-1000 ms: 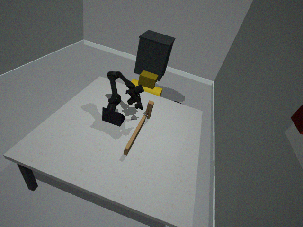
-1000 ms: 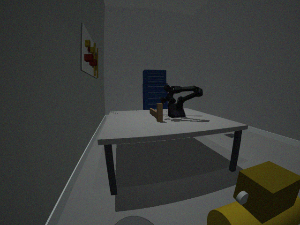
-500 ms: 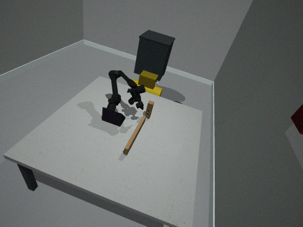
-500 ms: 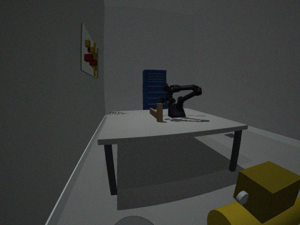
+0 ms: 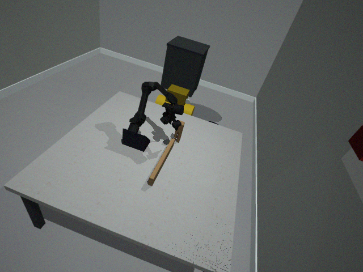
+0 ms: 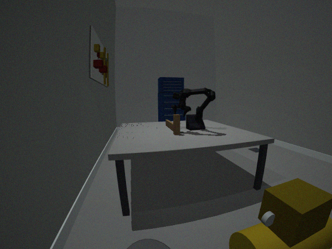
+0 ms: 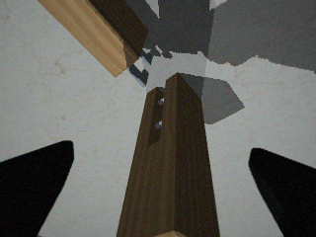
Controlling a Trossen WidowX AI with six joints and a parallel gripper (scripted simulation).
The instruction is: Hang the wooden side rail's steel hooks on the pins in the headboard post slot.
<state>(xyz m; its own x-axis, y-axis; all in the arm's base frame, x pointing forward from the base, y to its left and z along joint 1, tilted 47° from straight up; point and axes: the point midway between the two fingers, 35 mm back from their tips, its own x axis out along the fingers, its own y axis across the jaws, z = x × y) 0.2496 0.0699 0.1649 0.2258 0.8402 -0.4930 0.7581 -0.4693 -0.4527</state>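
Right now my gripper tip is 70 mm above the headboard post, 60 mm to the right of it and 40 mm short of it.
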